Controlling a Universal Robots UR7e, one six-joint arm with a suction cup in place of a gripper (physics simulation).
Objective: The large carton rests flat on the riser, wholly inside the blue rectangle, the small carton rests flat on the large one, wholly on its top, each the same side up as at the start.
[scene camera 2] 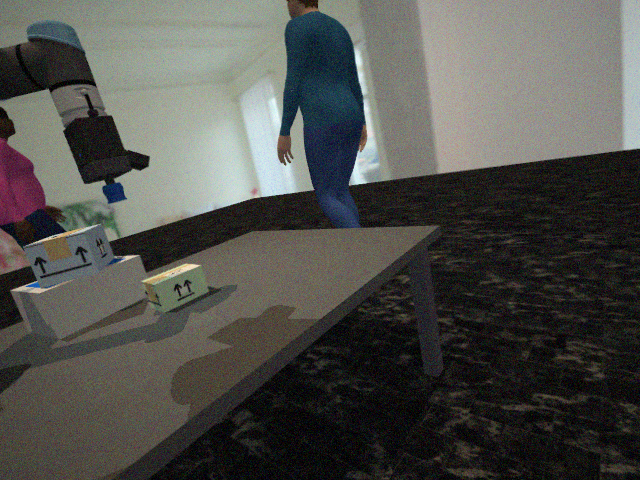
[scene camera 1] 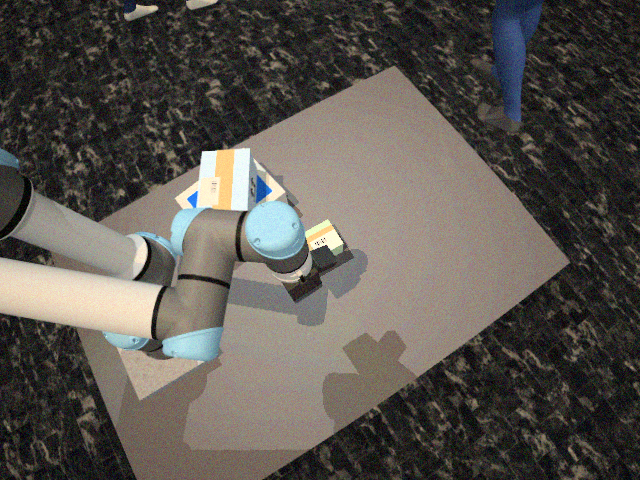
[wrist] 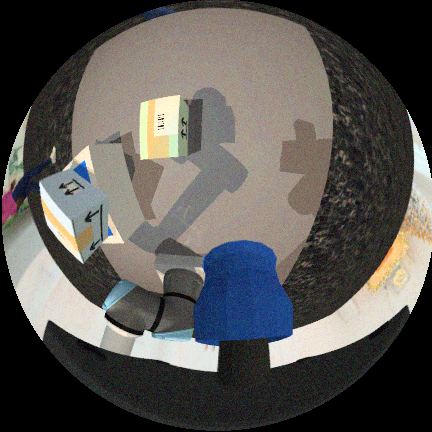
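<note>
The large light-blue carton point(scene camera 1: 240, 178) point(scene camera 2: 67, 266) point(wrist: 75, 202) rests flat, arrows up, on the white riser point(scene camera 1: 185, 199) point(scene camera 2: 98, 304) point(wrist: 112, 175). Parts of the blue rectangle point(scene camera 1: 263, 190) point(scene camera 2: 114, 261) point(wrist: 82, 171) show on two sides of it; whether all its edges lie inside is hidden. The small pale-green carton point(scene camera 1: 330, 236) point(scene camera 2: 178, 289) point(wrist: 162, 127) rests flat on the table beside the riser, arrows up. My gripper's blue suction cup point(scene camera 2: 114, 192) point(wrist: 242, 295) hangs high above the table, touching neither carton, with nothing on it. The arm hides the cup in scene camera 1.
The table point(scene camera 1: 413, 206) point(scene camera 2: 310, 258) point(wrist: 270, 75) carries the arm's base plate point(scene camera 1: 160, 374) near one end. A person in blue trousers point(scene camera 1: 509, 62) point(scene camera 2: 328, 103) stands beyond the table. A person in pink point(scene camera 2: 20, 180) stands behind the riser. Arm shadows fall across the table.
</note>
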